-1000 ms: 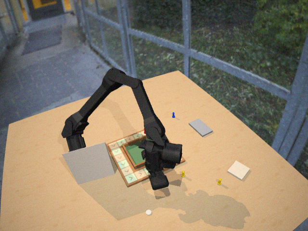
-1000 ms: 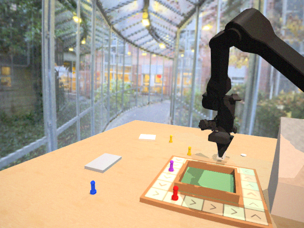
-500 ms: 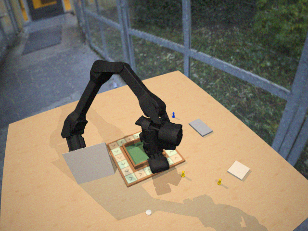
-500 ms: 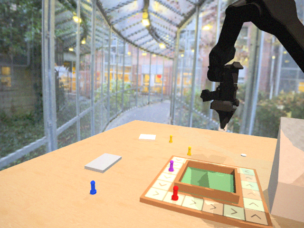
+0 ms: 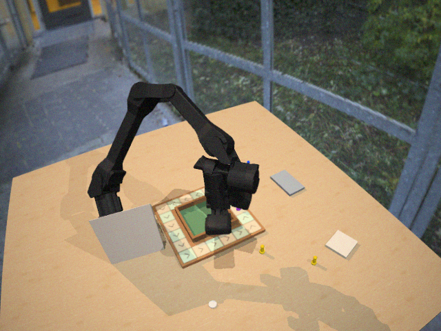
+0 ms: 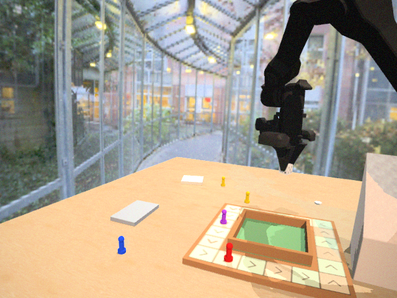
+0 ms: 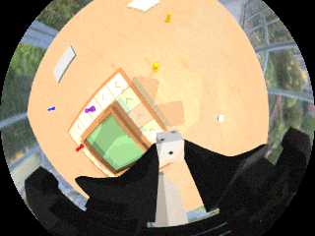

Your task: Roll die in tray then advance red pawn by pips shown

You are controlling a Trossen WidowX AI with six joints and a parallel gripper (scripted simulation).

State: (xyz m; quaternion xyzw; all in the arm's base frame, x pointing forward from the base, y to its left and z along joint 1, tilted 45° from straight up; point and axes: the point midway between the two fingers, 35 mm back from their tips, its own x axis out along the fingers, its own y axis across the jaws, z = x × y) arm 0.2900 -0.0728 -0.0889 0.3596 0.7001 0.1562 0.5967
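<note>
The red pawn is 27 cm to the left of my gripper tip, 10 cm below it and 3 cm ahead of it. Also, from my gripper tip: green tray: 15 cm to the left, 12 cm below, 1 cm behind; then white die: right at my gripper tip; then purple pawn: 14 cm to the left, 10 cm below, 10 cm ahead.
</note>
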